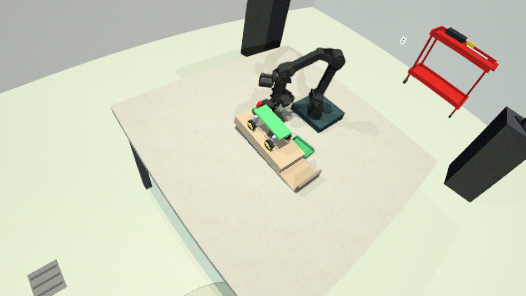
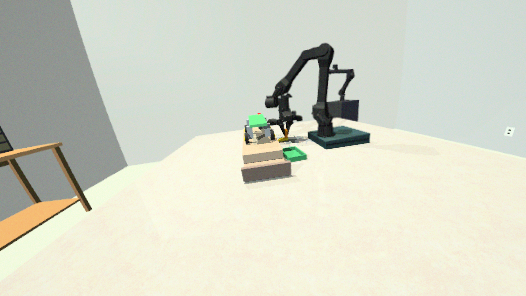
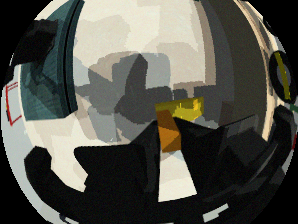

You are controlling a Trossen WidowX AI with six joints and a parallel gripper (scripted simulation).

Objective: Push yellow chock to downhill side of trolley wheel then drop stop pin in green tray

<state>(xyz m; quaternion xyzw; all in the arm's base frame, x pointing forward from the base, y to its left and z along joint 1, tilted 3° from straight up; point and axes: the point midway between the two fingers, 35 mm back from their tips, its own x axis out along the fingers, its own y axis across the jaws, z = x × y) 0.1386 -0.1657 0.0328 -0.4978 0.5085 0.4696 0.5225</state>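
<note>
My gripper tip is 23 cm to the right of the green tray, 8 cm short of it and 4 cm above it. From my gripper tip the other things lie so: yellow chock: 2 cm ahead, 1 cm below; red-headed stop pin: 14 cm ahead, 10 cm above, 1 cm to the right; green-topped trolley: 18 cm ahead, 10 cm to the left, 8 cm above.
</note>
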